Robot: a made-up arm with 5 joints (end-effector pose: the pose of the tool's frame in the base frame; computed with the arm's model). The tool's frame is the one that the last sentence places. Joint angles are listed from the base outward.
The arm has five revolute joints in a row. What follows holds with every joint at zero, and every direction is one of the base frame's. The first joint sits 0.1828 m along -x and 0.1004 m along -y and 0.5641 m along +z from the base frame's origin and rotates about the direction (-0.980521, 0.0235, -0.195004), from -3.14 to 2.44 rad. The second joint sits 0.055 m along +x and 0.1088 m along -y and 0.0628 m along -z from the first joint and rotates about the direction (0.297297, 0.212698, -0.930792), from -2.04 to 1.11 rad. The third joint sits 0.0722 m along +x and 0.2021 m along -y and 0.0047 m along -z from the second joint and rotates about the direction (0.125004, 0.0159, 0.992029), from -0.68 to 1.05 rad. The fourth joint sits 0.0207 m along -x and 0.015 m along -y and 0.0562 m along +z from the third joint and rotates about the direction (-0.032, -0.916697, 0.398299), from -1.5 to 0.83 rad. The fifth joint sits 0.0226 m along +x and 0.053 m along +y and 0.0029 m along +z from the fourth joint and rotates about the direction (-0.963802, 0.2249, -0.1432), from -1 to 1.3 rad. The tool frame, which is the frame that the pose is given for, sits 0.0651 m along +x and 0.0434 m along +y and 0.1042 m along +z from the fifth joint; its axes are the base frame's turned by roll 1.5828, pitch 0.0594 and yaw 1.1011 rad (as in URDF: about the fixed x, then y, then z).
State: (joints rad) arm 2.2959 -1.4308 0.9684 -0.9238 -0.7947
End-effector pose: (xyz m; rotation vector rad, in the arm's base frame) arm 0.0162 -0.1149 0.5421 0.1684 1.7338 -2.0550
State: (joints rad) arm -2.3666 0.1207 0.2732 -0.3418 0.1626
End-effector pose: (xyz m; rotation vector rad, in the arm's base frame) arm 0.0630 0.0520 0.4485 -1.6125 -0.2395 -1.7228
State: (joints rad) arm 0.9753 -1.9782 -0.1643 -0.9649 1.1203
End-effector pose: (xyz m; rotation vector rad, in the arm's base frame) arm -0.0345 -0.1183 0.4477 -1.5974 1.3900 -0.6296
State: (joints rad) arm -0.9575 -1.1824 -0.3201 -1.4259 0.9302
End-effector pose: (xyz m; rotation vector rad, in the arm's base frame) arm 0.1147 -0.0239 0.5186 0.6876 1.9317 0.3789
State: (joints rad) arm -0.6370 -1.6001 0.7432 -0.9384 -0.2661
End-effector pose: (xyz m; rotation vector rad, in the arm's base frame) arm -0.0610 -0.0526 0.6393 -0.0992 1.9097 1.4907
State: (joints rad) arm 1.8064 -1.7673 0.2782 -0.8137 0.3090
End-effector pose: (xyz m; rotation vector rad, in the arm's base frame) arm -0.0657 -0.1412 0.4940 -1.2177 2.1028 -1.3069
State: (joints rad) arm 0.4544 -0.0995 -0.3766 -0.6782 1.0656
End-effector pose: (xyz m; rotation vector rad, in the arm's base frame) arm 0.0728 -0.3733 0.6053 0.7082 1.2327 -1.0223
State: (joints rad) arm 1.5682 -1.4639 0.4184 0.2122 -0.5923
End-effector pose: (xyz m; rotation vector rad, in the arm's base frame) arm -0.0136 0.0469 0.6238 0.5370 2.9019 -0.0319
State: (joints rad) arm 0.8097 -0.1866 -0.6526 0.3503 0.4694
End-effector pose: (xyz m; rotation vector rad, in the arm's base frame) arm 0.0410 -0.1971 0.7620 0.1491 0.5456 -0.1247
